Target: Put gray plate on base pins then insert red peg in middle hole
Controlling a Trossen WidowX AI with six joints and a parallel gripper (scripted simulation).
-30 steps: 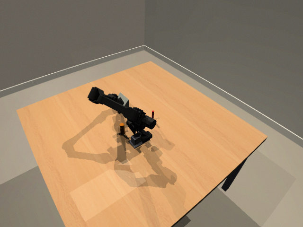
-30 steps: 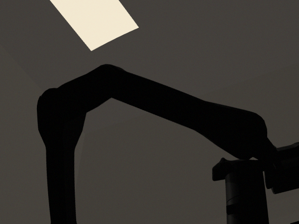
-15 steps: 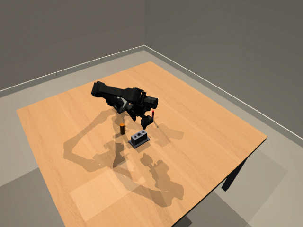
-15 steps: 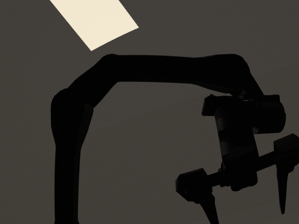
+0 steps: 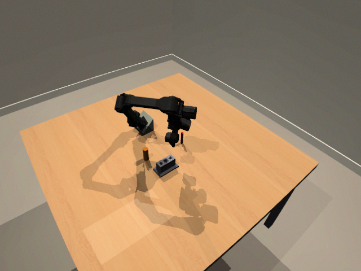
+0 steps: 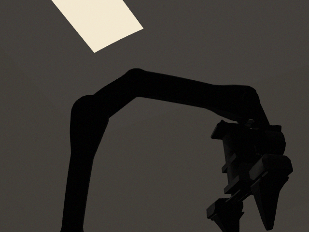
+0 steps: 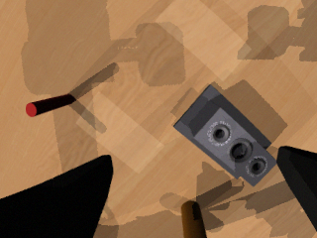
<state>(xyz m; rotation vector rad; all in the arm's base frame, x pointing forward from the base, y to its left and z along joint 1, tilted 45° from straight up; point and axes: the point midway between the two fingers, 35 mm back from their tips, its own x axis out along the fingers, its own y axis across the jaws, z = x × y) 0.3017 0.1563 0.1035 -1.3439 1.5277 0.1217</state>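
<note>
Now: gripper tip 10 cm past the red peg, 11 cm to the right of it and 11 cm above it. Round my gripper tip: orange cylinder (8 cm behind, 13 cm to the right, 11 cm below); gray plate (2 cm ahead, 7 cm to the right, 10 cm below); dark base (2 cm ahead, 7 cm to the right, 14 cm below).
</note>
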